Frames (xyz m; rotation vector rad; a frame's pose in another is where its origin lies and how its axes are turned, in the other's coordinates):
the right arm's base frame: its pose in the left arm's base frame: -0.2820 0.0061 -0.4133 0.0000 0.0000 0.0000
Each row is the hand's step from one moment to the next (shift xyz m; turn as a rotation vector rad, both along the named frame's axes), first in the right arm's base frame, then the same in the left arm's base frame.
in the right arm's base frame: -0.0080 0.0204 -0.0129 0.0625 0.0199 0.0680
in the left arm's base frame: -0.0080 0.0204 -0.0129 0.0625 0.0199 0.0680
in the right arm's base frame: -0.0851 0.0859 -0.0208 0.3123 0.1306 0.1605
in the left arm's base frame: -0.0851 0.0859 -0.0208 0.3123 0.1306 0.1605
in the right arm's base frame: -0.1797 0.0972 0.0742 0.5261 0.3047 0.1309
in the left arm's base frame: -0.1797 0.0972 0.0742 0.5261 0.3047 0.1309
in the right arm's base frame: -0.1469 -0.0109 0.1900 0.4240 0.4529 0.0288
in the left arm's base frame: -0.1469 -0.0109 0.1900 0.4240 0.4529 0.0288
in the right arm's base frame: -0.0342 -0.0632 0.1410 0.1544 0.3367 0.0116
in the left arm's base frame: -0.0342 -0.0632 0.1410 0.1544 0.3367 0.0116
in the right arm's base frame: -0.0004 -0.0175 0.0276 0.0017 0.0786 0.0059
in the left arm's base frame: -0.0004 -0.0175 0.0276 0.0017 0.0786 0.0059
